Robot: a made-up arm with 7 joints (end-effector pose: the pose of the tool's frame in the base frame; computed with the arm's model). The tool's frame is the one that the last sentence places.
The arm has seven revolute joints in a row. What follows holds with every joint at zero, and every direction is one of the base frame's. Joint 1 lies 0.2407 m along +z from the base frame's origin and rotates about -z. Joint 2 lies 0.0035 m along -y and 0.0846 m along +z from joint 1 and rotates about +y. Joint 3 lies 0.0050 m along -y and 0.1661 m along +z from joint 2 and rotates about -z. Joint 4 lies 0.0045 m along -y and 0.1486 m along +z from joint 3 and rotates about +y. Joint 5 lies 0.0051 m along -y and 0.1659 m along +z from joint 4 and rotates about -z. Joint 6 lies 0.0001 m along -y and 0.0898 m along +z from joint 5 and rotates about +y. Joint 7 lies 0.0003 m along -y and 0.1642 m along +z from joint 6 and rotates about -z. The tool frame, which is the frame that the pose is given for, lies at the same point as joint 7; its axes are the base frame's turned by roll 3.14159, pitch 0.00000 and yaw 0.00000 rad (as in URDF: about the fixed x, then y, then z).
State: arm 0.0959 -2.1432 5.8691 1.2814 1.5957 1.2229 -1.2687
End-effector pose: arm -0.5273 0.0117 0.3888 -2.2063 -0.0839 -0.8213
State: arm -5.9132 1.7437 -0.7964 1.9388 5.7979 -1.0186 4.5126
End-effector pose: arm 0.3044 0.0951 -0.0307 0.0377 -0.4703 0.3497
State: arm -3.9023 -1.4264 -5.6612 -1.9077 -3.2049 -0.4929 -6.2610
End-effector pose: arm 0.3714 0.0455 0.0351 0.6656 -0.6274 -2.2873
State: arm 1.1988 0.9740 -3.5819 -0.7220 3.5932 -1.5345 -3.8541
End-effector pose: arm 0.2723 -0.4473 0.6495 -0.2971 -2.9862 -0.0256
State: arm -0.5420 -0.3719 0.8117 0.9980 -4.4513 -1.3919 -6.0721
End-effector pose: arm 0.1438 -0.0273 0.8341 1.2853 -1.2555 0.3142
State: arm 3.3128 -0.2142 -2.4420 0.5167 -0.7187 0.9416 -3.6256
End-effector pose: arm 0.3431 -0.1612 0.8307 0.4086 -1.5842 -0.8475
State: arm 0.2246 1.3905 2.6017 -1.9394 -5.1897 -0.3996 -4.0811
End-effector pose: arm 0.2255 0.0930 0.0154 -0.4389 0.3157 -2.9409
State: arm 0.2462 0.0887 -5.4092 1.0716 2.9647 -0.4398 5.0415
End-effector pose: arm 0.2072 -0.3655 0.7492 0.2774 -1.8948 -1.7708
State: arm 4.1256 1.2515 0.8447 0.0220 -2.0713 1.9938 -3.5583
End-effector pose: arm -0.3756 0.3430 0.4395 0.2799 1.3593 1.9261
